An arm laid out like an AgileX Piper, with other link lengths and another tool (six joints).
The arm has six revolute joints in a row. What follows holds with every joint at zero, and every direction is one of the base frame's. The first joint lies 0.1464 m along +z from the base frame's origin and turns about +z. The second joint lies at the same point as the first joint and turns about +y. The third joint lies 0.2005 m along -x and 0.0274 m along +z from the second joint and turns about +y. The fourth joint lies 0.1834 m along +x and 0.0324 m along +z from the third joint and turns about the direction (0.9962, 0, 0.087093). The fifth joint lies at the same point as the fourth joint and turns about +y. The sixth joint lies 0.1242 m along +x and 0.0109 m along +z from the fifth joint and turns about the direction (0.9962, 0, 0.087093). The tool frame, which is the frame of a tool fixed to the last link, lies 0.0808 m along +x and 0.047 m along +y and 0.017 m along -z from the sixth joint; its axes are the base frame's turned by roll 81.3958, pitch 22.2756 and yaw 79.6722 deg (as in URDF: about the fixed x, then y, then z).
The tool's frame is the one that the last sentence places.
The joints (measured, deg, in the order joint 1, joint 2, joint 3, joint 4, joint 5, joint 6), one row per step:
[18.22, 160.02, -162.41, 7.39, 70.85, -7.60]
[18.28, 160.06, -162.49, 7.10, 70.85, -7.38]
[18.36, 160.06, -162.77, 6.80, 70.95, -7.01]
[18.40, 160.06, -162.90, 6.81, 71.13, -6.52]
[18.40, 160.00, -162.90, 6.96, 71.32, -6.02]
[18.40, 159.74, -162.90, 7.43, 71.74, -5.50]
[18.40, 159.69, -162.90, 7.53, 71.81, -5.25]
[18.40, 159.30, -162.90, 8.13, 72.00, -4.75]
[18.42, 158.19, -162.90, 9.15, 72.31, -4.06]
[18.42, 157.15, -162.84, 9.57, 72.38, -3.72]
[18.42, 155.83, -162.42, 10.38, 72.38, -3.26]
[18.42, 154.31, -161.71, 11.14, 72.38, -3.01]
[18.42, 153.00, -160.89, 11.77, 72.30, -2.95]
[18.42, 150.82, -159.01, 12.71, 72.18, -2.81]
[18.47, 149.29, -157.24, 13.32, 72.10, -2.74]
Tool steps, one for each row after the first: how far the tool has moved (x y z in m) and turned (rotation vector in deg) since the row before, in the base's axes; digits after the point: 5 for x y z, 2 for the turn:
[0.00037, -0.00032, -0.00022, -0.18, -0.07, -0.17]
[0.00062, -0.00002, 0.00089, -0.08, -0.17, -0.28]
[-0.00018, 0.00056, 0.00056, 0.18, 0.17, -0.37]
[-0.00045, 0.00065, 0.00063, 0.29, 0.29, -0.40]
[-0.00124, 0.00156, 0.00231, 0.59, 0.42, -0.34]
[-0.00014, 0.00044, 0.00053, 0.18, 0.11, -0.20]
[-0.00047, 0.00224, 0.00375, 0.81, 0.13, -0.33]
[-0.00032, 0.00403, 0.00984, 1.47, -0.25, -0.38]
[0.00071, 0.00188, 0.00844, 0.81, -0.63, -0.21]
[-0.00010, 0.00302, 0.00975, 1.22, -0.46, -0.24]
[-0.00073, 0.00252, 0.00990, 1.06, -0.45, -0.06]
[-0.00099, 0.00187, 0.00761, 0.79, -0.32, 0.07]
[-0.00278, 0.00236, 0.01020, 1.06, -0.06, 0.07]
[-0.00313, 0.00147, 0.00502, 0.55, 0.37, 0.11]

